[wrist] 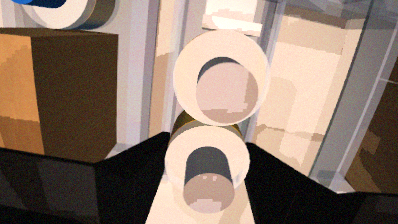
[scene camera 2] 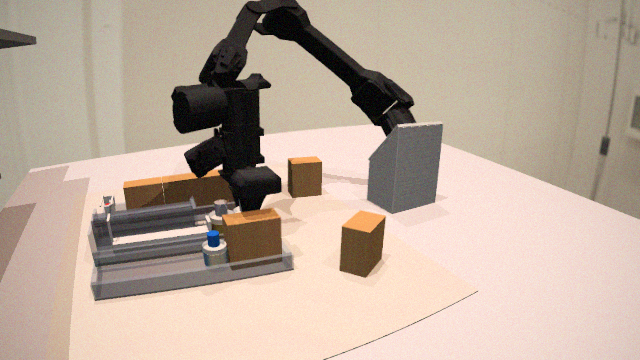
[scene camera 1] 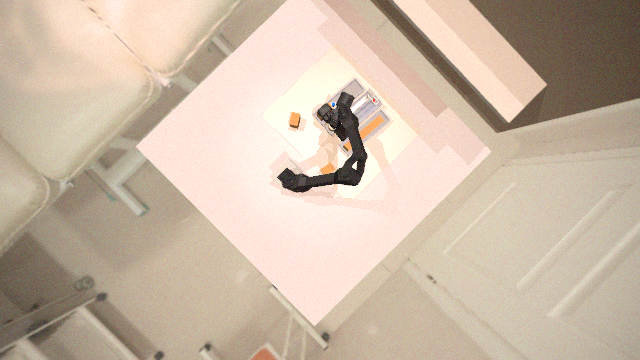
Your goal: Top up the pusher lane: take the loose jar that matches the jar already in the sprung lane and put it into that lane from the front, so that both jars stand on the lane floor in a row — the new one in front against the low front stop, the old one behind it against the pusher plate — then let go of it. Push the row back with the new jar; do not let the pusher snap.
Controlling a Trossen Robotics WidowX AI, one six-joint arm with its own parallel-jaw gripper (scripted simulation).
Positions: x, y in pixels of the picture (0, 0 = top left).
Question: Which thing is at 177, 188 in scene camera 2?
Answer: A brown box.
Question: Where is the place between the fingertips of the gripper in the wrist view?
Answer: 206, 144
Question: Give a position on a brown box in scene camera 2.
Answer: At 253, 234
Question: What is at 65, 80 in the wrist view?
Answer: A brown box.
